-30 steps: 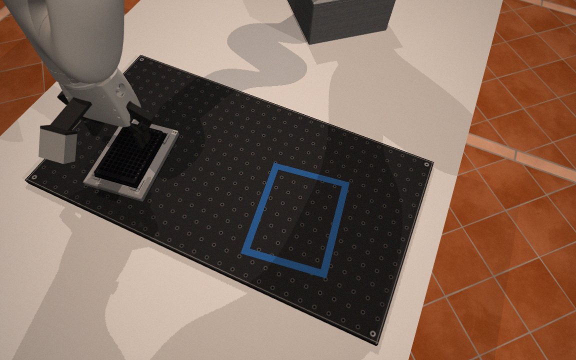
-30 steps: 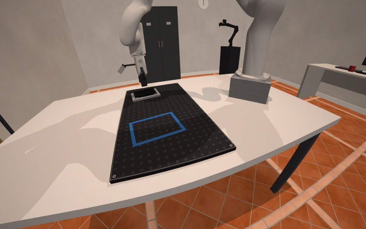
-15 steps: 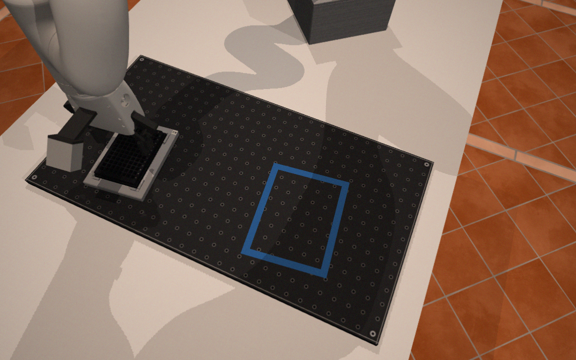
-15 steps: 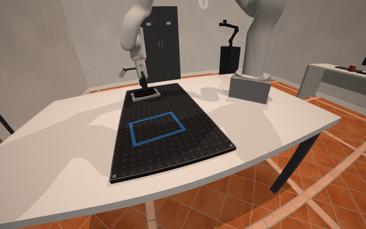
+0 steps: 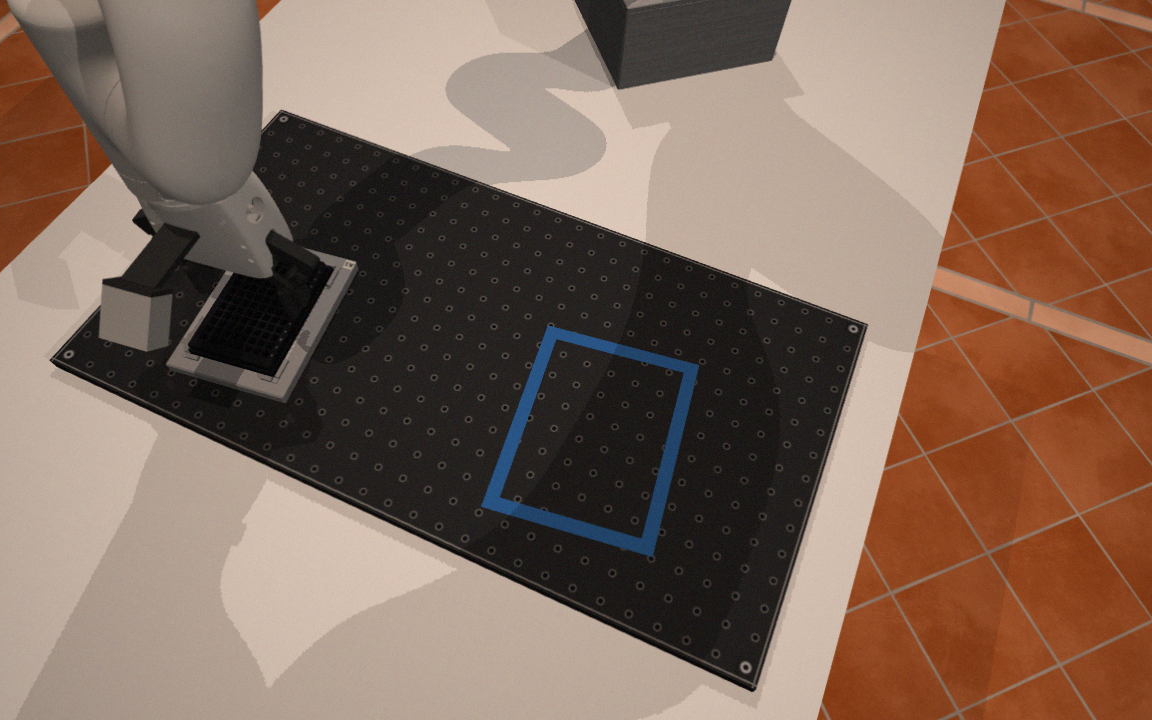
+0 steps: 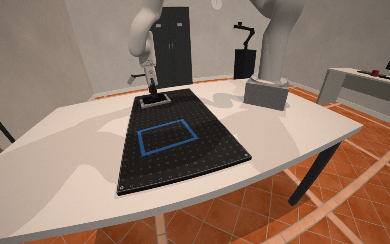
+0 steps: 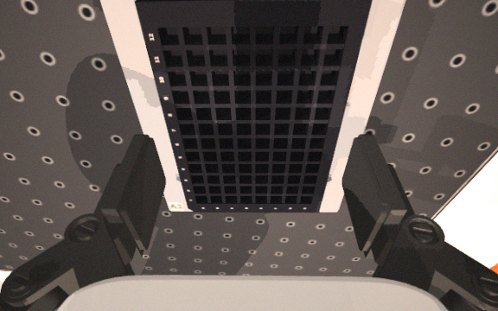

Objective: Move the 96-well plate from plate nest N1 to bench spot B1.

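Right now the black 96-well plate is 30 mm below my hand. Also, from my hand: grey plate nest N1: 40 mm below.
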